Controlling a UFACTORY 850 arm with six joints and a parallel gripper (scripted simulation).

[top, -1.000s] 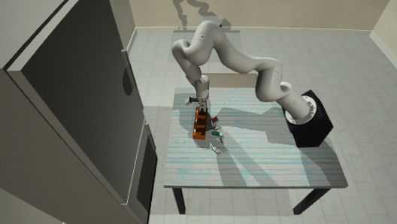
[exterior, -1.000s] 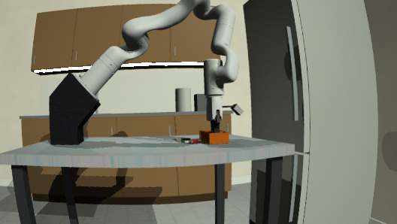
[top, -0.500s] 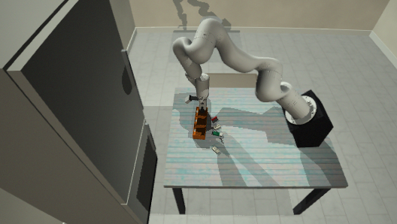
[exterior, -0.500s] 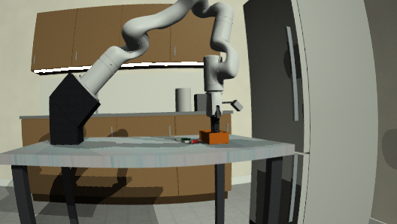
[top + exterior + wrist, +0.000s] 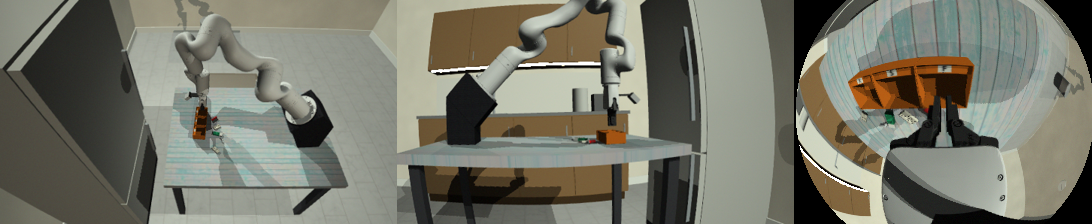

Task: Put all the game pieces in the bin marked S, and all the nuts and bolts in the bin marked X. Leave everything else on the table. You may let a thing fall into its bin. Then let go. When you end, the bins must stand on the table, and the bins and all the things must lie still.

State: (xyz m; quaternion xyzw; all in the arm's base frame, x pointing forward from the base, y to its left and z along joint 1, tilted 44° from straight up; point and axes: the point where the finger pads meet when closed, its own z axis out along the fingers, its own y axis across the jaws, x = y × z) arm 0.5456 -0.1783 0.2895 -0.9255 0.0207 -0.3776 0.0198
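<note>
The orange bin is 10 mm ahead of my hand, 80 mm to the left of it and 70 mm below it. The rest, counted from my hand: bolt (130 mm behind, 210 mm to the left, 90 mm below); then red piece (90 mm behind, 30 mm to the left, 90 mm below); then green piece (110 mm behind, 170 mm to the left, 90 mm below).
</note>
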